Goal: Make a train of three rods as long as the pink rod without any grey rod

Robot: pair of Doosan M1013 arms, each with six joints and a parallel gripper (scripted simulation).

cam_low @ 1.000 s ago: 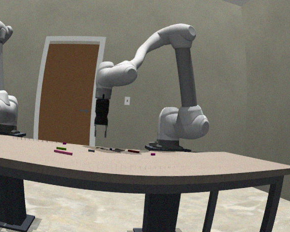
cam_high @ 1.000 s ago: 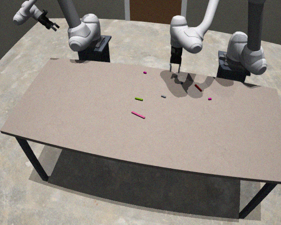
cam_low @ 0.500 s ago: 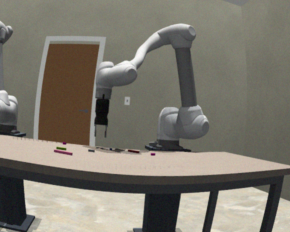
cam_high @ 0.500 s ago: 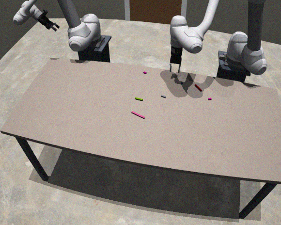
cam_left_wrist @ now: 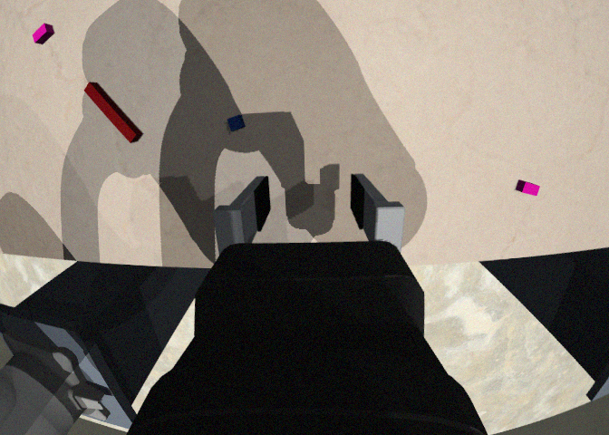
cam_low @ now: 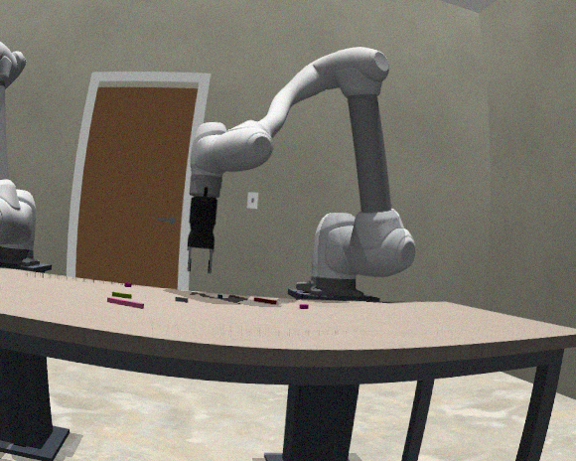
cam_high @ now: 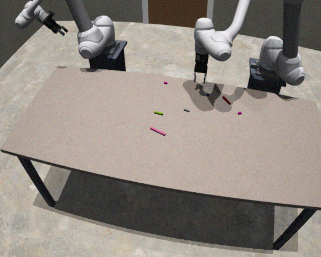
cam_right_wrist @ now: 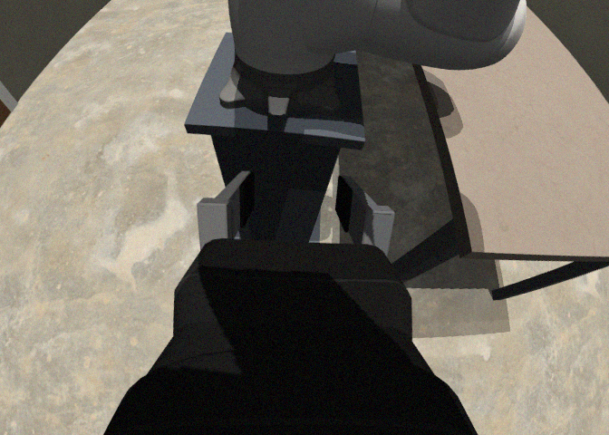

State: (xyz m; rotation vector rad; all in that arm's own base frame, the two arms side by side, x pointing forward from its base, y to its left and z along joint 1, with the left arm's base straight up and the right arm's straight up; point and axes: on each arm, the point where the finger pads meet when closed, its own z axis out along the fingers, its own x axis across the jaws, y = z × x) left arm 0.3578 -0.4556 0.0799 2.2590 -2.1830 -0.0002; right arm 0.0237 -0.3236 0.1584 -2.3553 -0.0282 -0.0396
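Note:
My left gripper is now 7 cm above the blue rod, 6 cm to the right of it and 4 cm short of it. The rest, counted from my left hand: lime rod: 26 cm ahead, 19 cm to the right, 7 cm below; grey rod: 20 cm ahead, 7 cm below, 4 cm to the right; red rod: 18 cm to the left, 7 cm below, 6 cm ahead.

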